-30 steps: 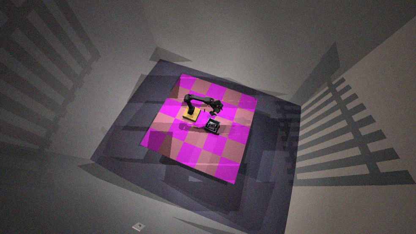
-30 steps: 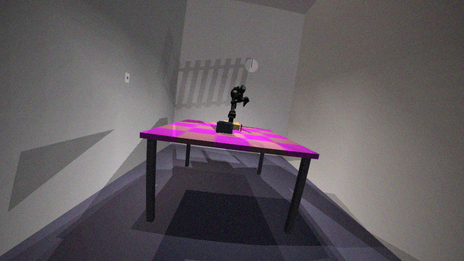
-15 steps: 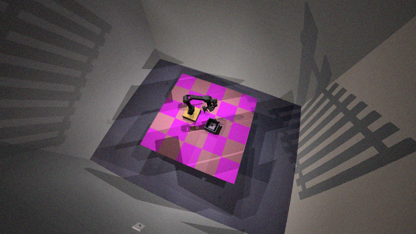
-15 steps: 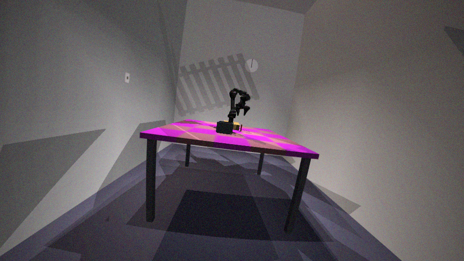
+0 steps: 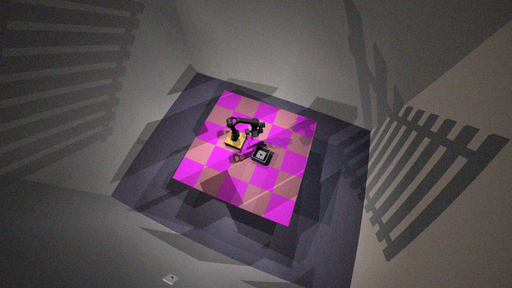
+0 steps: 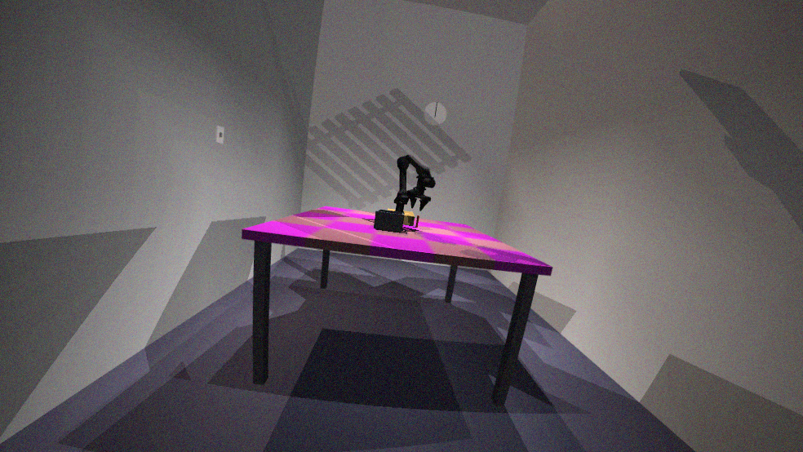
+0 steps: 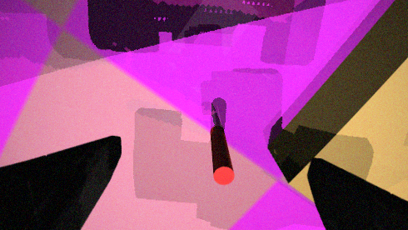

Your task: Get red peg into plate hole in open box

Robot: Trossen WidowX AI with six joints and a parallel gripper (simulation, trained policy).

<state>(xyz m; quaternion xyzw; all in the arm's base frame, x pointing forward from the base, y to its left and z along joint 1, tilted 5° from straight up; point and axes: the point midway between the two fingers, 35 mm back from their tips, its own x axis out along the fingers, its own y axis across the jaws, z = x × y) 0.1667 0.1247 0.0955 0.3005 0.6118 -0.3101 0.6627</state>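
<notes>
Right now the red peg is 3 cm behind my gripper tip, 2 cm to the left of it and 8 cm below it. The rest, counted from my gripper tip: dark box (18 cm ahead, 14 cm to the right, 9 cm below).
</notes>
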